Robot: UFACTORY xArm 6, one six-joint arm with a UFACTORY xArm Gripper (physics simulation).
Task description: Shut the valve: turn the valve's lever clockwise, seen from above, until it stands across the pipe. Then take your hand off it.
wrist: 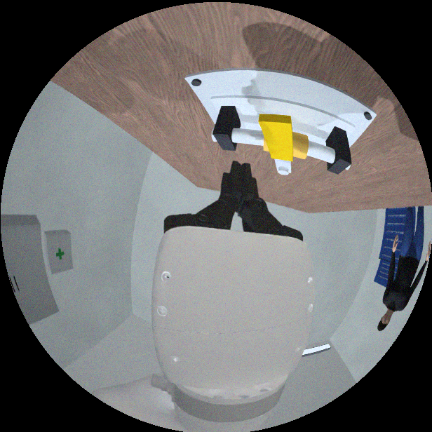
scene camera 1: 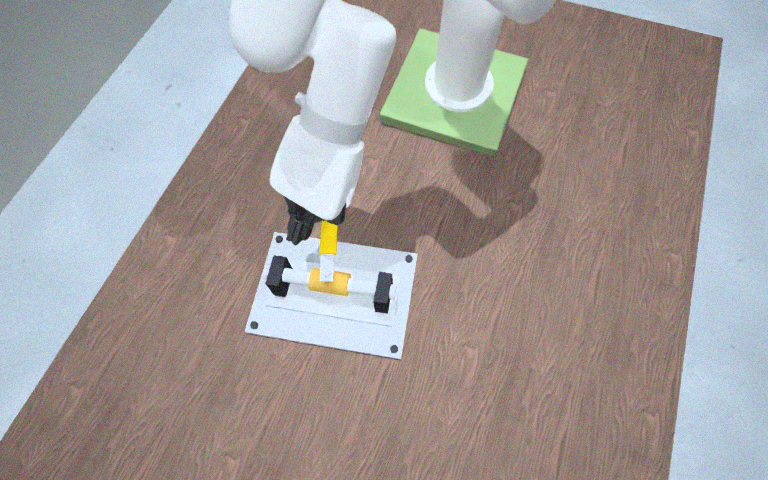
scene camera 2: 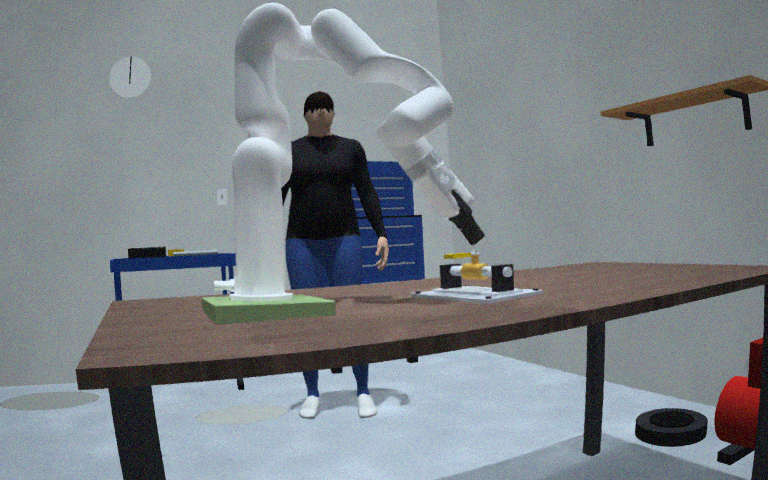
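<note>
The valve's yellow lever (scene camera 1: 328, 237) (scene camera 2: 457, 255) (wrist: 278, 140) points from its stem towards the robot base. It stands roughly across the white pipe (scene camera 1: 362, 284) (wrist: 320, 151); whether it is exactly square I cannot tell. The orange valve body (scene camera 1: 339, 284) (scene camera 2: 474, 271) (wrist: 301, 145) sits mid-pipe. My black gripper (scene camera 1: 295, 240) (scene camera 2: 477, 241) (wrist: 237, 172) is shut and empty. In scene camera 1 its fingertips show left of the lever, near the plate's back-left corner; in scene camera 2 they are above the valve. They look apart from the lever.
Black blocks (scene camera 1: 277, 275) (scene camera 1: 383, 292) (scene camera 2: 502, 278) (wrist: 227, 127) (wrist: 339, 150) hold the pipe's ends on a pale plate (scene camera 1: 325, 333) (wrist: 300, 82). The plate lies on the wooden table (scene camera 1: 509, 339) (scene camera 2: 362, 325). The arm's green base (scene camera 1: 407, 104) (scene camera 2: 271, 310) stands behind. A person (scene camera 2: 322, 186) stands beyond the table.
</note>
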